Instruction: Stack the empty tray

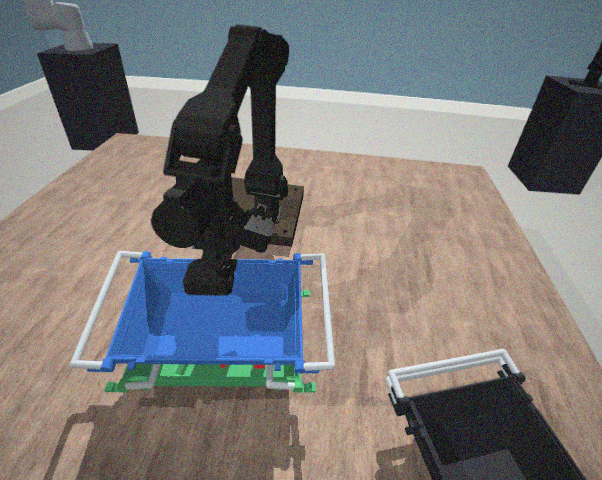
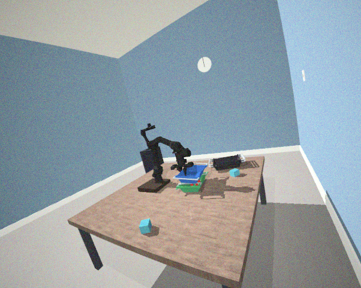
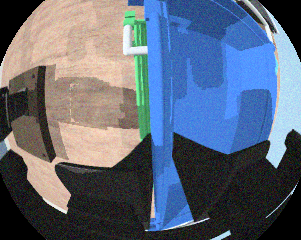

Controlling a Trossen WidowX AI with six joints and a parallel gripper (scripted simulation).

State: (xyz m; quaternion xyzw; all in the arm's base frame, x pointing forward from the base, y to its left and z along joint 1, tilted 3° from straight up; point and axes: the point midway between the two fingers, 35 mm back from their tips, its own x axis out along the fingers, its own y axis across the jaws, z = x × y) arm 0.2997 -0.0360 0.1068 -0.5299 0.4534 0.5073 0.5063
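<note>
The blue tray lies 70 mm ahead of my gripper tip, 10 mm to the left of it and 20 mm above it.
</note>
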